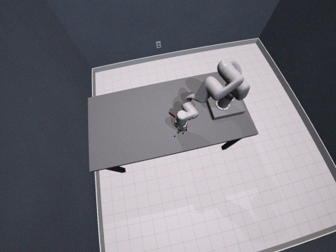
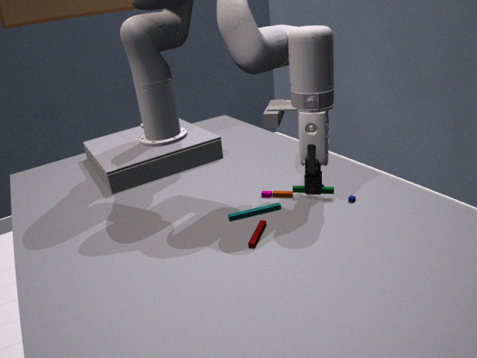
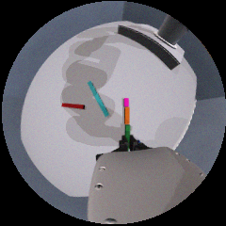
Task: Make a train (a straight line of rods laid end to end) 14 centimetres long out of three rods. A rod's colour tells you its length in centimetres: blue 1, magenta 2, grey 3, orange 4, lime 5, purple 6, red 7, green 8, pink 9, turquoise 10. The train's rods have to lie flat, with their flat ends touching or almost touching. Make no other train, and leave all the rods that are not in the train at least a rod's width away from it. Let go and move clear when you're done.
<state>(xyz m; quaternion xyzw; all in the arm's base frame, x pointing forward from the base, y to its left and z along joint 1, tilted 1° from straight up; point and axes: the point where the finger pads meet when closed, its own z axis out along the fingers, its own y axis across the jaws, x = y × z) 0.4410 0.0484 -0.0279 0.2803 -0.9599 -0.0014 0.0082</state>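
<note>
My hand is 20 mm above the green rod. From my hand the other things lie so: turquoise rod (120 mm to the right, 50 mm behind, 30 mm below); then orange rod (50 mm behind, 30 mm to the right, 30 mm below); then magenta rod (80 mm behind, 50 mm to the right, 30 mm below).
</note>
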